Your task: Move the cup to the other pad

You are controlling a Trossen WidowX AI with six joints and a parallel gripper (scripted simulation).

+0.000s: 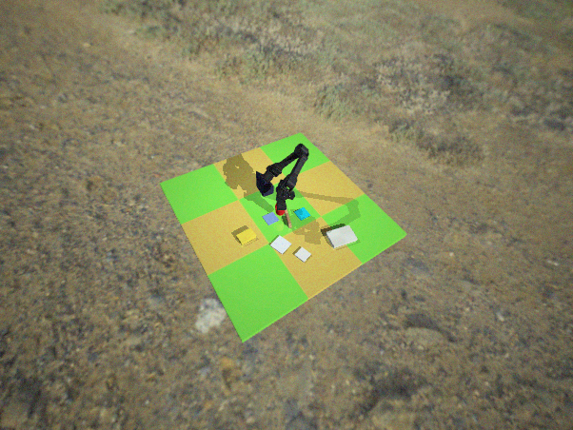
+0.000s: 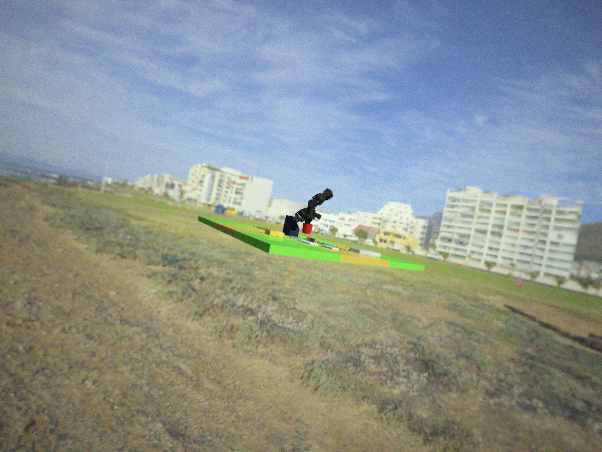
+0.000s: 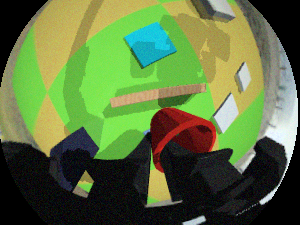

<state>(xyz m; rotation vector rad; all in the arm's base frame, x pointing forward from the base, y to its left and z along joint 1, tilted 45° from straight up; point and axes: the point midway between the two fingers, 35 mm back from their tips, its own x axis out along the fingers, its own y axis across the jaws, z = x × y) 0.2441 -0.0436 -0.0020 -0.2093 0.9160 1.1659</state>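
Now: the cyan pad 9 cm ahead of my gripper tip, 14 cm to the left of it and 10 cm below it. From my gripper tip the other things lie so: wooden stick: 4 cm ahead, 3 cm to the left, 8 cm below; red cup: 3 cm ahead, 2 cm to the right; yellow block: 5 cm ahead, 30 cm to the right, 7 cm below.
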